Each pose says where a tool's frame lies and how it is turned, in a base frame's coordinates. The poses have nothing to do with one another.
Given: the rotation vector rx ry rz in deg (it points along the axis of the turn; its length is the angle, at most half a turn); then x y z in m.
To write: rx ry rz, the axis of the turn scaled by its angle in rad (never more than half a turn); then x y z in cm. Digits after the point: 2 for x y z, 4 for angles.
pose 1, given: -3.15 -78.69 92.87 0.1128 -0.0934 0.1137
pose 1, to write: -0.0550 -1.3734 1.6209 11.28 -9.34 11.37
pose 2, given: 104.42 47.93 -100.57 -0.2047 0.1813 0.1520
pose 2, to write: 1.8225 0.8365 -1.7553 -20.47 18.13 15.20
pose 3, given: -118.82 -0.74 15.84 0.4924 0.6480 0.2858
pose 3, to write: -2.0738 -0.0129 0.2765 49.24 64.80 28.58
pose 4, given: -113.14 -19.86 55.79 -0.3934 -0.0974 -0.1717
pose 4, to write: -1.9747 -0.3466 0.9737 -39.34 -9.74 -17.17
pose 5, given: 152.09 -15.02 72.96 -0.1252 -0.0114 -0.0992
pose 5, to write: 2.6545 -0.2621 1.2734 -12.52 -1.14 -9.92
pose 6, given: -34.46 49.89 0.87 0.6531 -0.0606 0.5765
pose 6, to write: -0.6014 0.8707 0.0152 65.31 -6.06 57.65
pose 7, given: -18.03 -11.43 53.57 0.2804 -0.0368 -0.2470
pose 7, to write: -0.3147 -0.1995 0.9350 28.04 -3.68 -24.70
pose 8, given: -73.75 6.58 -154.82 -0.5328 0.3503 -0.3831
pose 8, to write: -1.2872 0.1148 -2.7021 -53.28 35.03 -38.31
